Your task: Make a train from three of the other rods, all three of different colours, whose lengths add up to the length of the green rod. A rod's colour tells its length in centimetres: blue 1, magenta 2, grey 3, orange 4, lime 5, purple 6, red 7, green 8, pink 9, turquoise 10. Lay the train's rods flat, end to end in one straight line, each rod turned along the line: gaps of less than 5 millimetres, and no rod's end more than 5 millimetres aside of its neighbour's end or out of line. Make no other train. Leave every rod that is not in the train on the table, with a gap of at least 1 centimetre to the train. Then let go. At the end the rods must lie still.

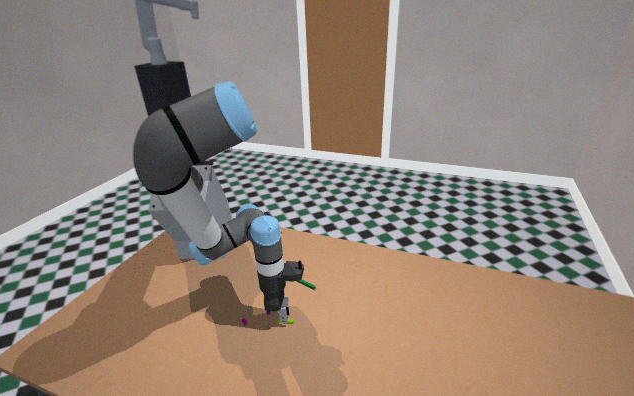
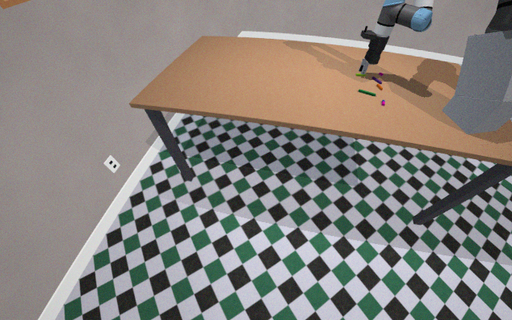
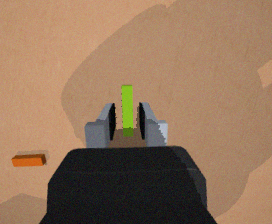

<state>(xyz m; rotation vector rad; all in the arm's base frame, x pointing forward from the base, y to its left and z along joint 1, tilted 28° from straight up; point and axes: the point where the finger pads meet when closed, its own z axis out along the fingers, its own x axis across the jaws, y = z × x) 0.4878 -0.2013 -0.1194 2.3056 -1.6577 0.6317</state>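
The lime rod is 30 mm below my hand. Round my hand: purple rod 80 mm behind, 30 mm to the left, 30 mm below; green rod 10 mm behind, 170 mm to the left, 30 mm below; orange rod 80 mm behind, 100 mm to the left, 30 mm below.
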